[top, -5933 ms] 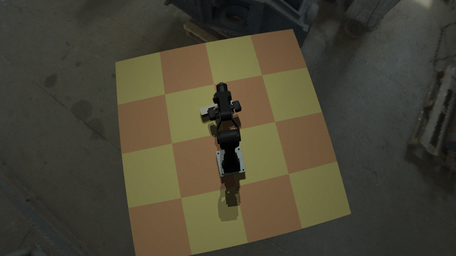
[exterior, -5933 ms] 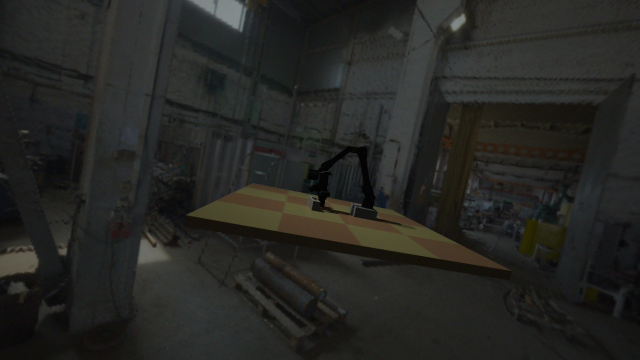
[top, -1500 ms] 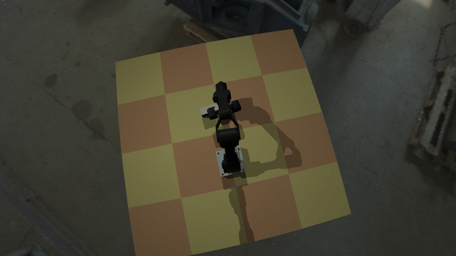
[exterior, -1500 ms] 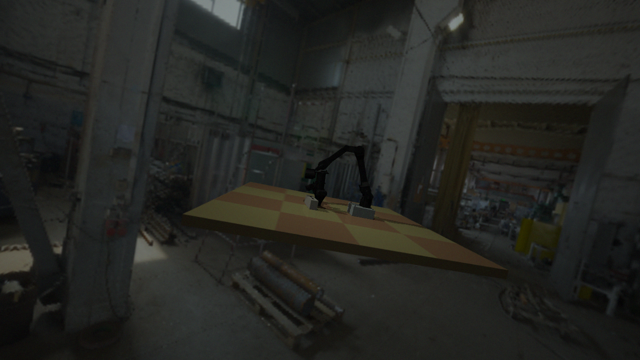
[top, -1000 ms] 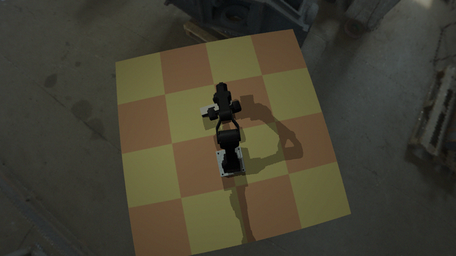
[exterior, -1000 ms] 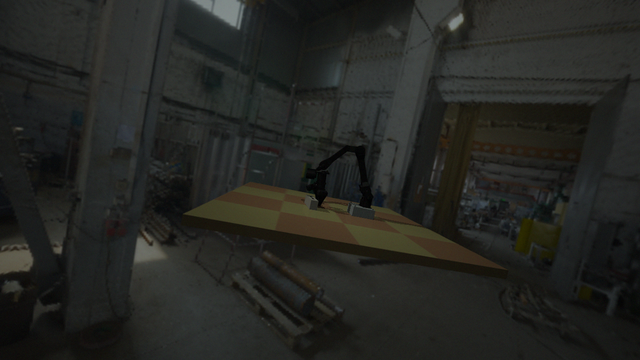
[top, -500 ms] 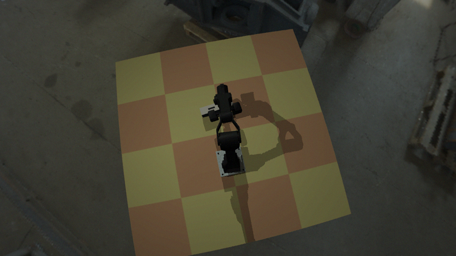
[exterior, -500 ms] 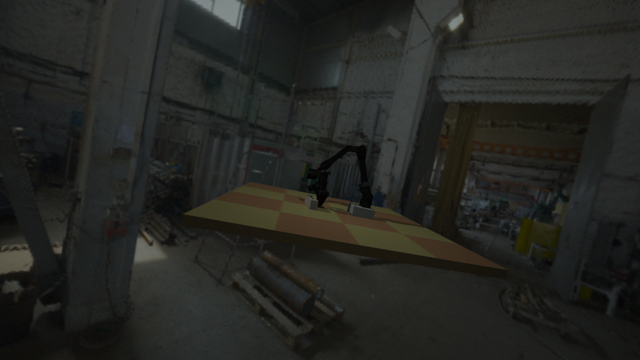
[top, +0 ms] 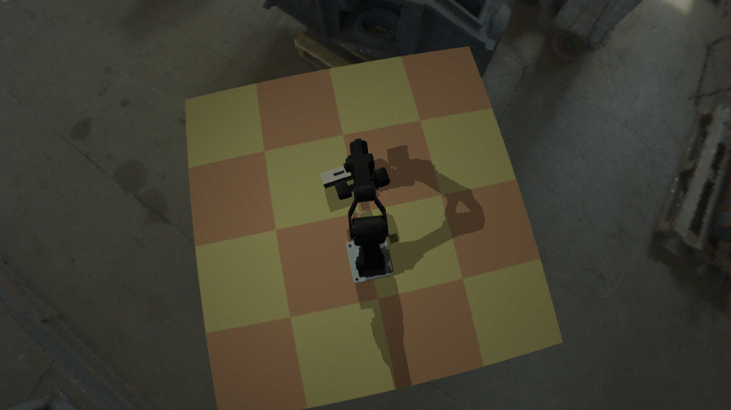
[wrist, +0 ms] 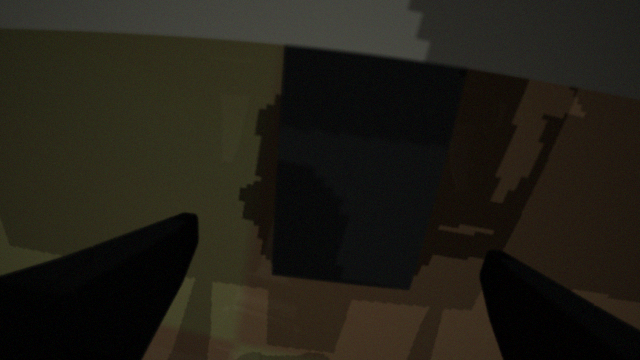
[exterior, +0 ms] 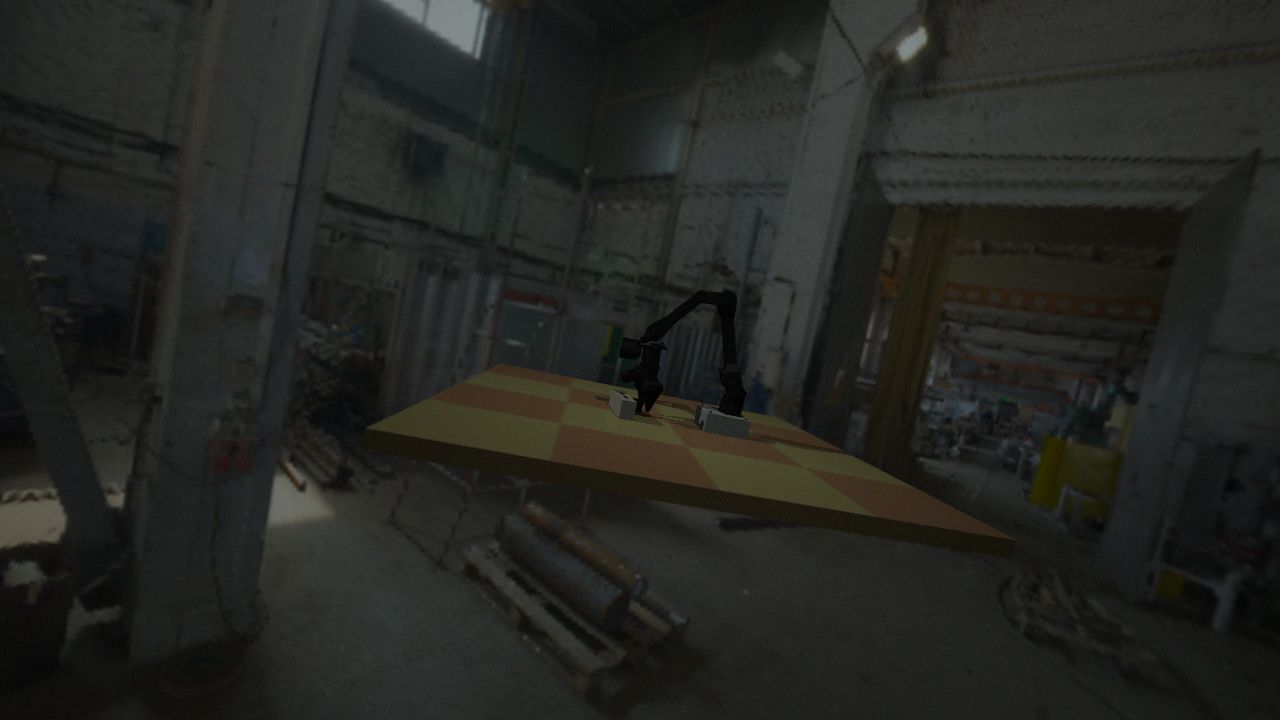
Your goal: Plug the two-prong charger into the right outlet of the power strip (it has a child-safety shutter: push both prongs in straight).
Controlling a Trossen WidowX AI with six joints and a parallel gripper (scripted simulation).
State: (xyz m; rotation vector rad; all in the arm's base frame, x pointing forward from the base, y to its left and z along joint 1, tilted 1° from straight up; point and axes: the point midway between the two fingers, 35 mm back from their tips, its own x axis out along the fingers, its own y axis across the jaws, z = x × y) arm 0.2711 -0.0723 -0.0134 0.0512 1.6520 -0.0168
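My gripper tip is now 5 cm short of the black two-prong charger and 1 cm below it.
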